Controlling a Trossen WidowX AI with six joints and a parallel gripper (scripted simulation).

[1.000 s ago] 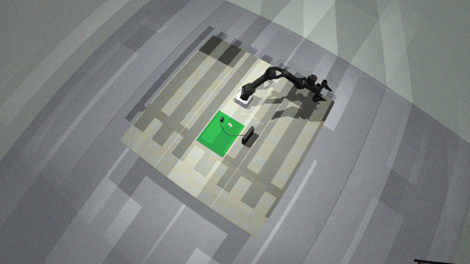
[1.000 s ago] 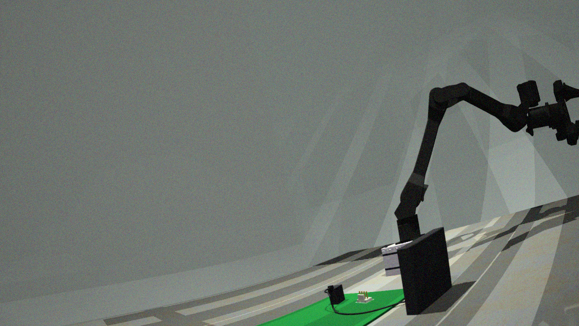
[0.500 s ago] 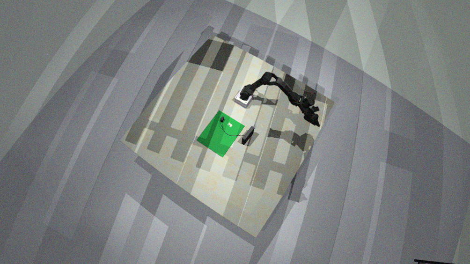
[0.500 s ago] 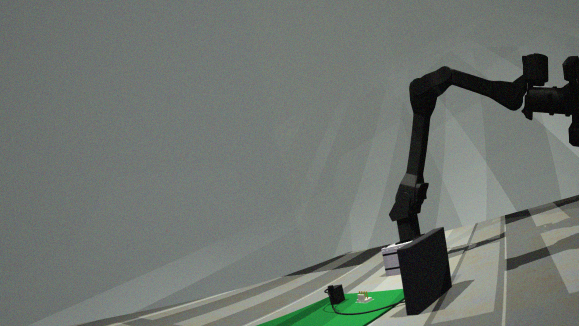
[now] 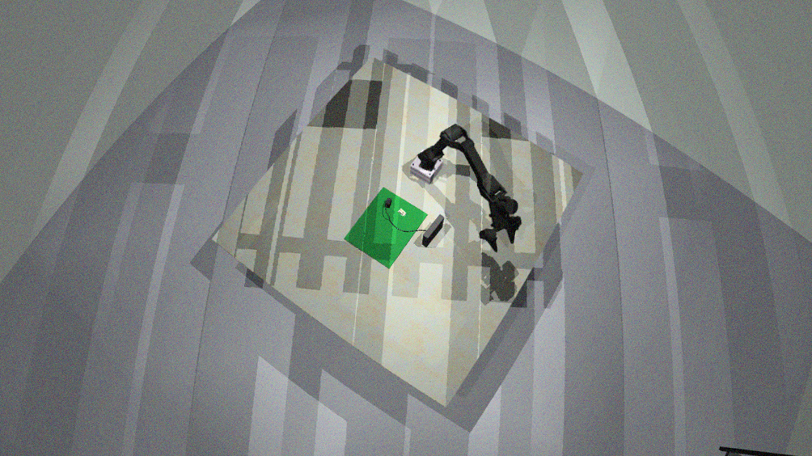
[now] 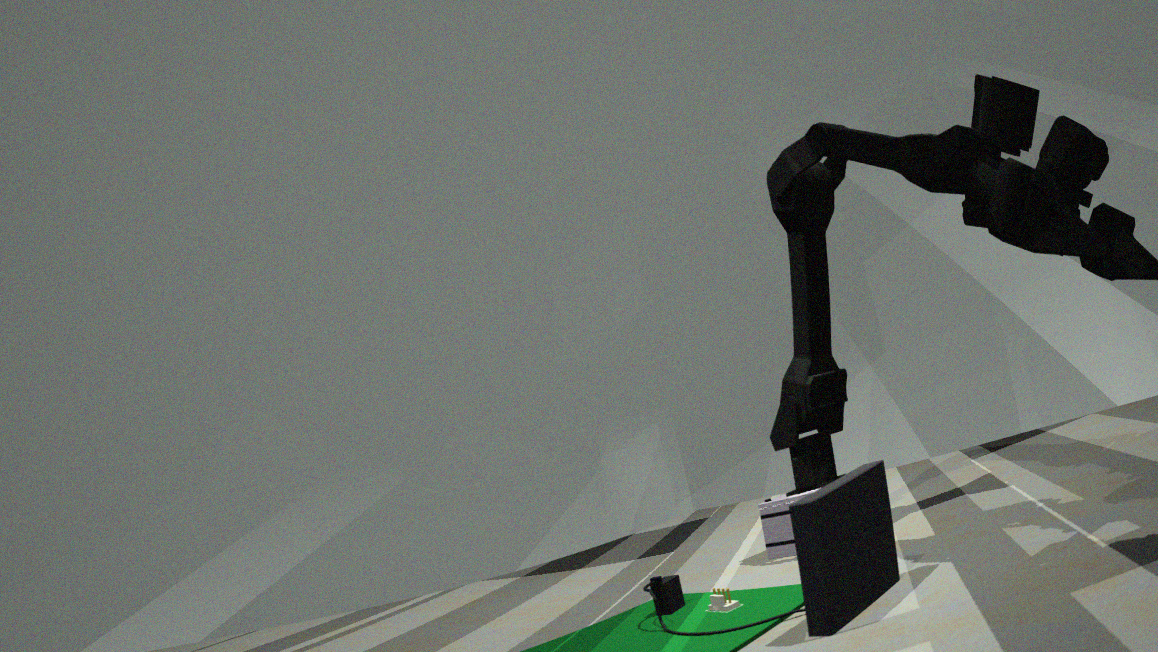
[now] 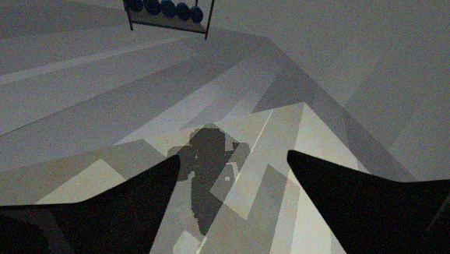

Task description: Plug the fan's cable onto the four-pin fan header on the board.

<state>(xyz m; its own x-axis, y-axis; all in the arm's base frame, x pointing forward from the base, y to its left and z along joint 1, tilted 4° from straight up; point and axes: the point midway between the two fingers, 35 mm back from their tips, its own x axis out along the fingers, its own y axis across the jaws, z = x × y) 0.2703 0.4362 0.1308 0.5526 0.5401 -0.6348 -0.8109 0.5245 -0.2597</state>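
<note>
Now: the black fan plug 5 cm behind my gripper tip, 54 cm to the right of it and 19 cm below it. Also, from my gripper tip: green board: 5 cm ahead, 50 cm to the right, 22 cm below; then black fan: 31 cm to the right, 15 cm below; then white four-pin header: 4 cm behind, 47 cm to the right, 21 cm below.
</note>
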